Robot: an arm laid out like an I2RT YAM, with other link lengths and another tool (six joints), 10 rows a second.
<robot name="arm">
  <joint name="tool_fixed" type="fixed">
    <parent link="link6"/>
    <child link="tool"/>
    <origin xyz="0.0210 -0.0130 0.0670" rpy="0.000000 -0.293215 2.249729"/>
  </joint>
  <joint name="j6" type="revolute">
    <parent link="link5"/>
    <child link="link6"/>
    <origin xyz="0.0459 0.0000 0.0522" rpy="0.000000 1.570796 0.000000"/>
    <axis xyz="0 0 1"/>
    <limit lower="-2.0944" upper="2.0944"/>
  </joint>
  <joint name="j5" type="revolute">
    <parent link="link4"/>
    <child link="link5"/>
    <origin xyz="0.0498 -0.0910 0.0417" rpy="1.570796 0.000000 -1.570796"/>
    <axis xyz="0 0 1"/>
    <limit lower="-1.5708" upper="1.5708"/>
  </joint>
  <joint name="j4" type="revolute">
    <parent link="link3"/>
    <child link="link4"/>
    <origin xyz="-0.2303 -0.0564 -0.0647" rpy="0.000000 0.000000 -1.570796"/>
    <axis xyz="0 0 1"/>
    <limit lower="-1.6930" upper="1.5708"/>
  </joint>
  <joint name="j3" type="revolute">
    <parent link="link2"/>
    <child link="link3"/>
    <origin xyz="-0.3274 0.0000 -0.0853" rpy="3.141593 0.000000 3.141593"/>
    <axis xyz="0 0 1"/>
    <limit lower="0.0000" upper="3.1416"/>
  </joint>
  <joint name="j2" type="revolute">
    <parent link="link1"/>
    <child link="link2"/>
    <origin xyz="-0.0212 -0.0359 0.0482" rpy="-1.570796 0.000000 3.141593"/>
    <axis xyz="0 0 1"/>
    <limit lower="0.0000" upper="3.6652"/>
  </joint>
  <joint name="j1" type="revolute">
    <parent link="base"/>
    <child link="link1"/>
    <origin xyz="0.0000 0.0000 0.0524" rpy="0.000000 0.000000 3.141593"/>
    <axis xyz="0 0 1"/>
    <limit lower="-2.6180" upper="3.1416"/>
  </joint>
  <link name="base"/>
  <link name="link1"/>
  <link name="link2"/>
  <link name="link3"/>
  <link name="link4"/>
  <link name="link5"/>
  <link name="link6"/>
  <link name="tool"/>
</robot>
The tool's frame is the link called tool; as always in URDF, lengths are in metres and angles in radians.
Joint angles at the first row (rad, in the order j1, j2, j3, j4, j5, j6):
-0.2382, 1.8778, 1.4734, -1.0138, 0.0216, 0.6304
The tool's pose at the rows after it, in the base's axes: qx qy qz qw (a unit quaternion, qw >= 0); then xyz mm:
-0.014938, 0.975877, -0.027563, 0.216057, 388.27, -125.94, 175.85
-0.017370, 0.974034, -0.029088, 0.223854, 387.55, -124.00, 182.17
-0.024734, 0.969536, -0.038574, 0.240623, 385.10, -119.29, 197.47
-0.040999, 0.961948, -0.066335, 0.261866, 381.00, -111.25, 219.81
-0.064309, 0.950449, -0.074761, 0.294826, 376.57, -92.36, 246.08
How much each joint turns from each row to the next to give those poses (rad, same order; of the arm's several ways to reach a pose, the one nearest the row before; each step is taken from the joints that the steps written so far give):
0.0000, 0.0000, 0.0000, 0.0000, 0.0003, 0.0000
0.0042, -0.0164, 0.0000, 0.0000, 0.0000, -0.0004
0.0137, -0.0400, 0.0001, -0.0015, 0.0134, 0.0000
0.0324, -0.0584, -0.0001, -0.0019, 0.0522, 0.0000
0.0508, -0.0706, 0.0000, 0.0000, 0.0168, 0.0000

